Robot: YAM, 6 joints.
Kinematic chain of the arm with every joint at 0, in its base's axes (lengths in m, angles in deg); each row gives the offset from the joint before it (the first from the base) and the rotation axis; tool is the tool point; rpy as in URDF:
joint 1: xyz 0 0 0.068 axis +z
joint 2: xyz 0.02 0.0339 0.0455 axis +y
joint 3: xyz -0.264 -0.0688 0 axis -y
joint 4: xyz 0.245 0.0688 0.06 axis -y
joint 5: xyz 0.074 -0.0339 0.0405 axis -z
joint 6: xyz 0.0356 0 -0.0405 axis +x
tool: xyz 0 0 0 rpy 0 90 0
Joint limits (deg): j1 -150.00..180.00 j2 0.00..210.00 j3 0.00..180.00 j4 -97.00..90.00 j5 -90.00..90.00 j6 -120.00..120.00
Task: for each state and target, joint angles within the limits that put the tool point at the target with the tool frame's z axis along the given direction. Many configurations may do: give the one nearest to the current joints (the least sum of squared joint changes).
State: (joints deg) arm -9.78 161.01 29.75 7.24 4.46 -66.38
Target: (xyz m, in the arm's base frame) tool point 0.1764 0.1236 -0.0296 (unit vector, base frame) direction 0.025 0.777 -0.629
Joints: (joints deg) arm 28.66 133.74 20.43 55.41 -42.05 -66.38
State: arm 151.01 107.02 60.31 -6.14 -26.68 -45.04
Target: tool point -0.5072 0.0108 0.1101 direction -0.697 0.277 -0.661
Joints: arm 179.89 134.56 93.15 -2.05 16.01 -45.04
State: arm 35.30 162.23 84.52 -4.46 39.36 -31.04
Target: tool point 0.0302 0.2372 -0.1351 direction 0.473 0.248 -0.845
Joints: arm 86.65 158.46 41.00 45.50 27.25 -31.04
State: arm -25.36 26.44 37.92 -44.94 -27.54 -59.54
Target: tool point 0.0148 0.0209 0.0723 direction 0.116 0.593 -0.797
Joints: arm -1.11 0.17 0.11 -82.48 -36.52 -59.54
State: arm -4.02 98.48 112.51 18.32 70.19 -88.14
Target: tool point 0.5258 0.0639 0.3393 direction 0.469 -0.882 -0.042
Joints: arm 10.60 131.73 127.22 -3.50 72.44 -88.14
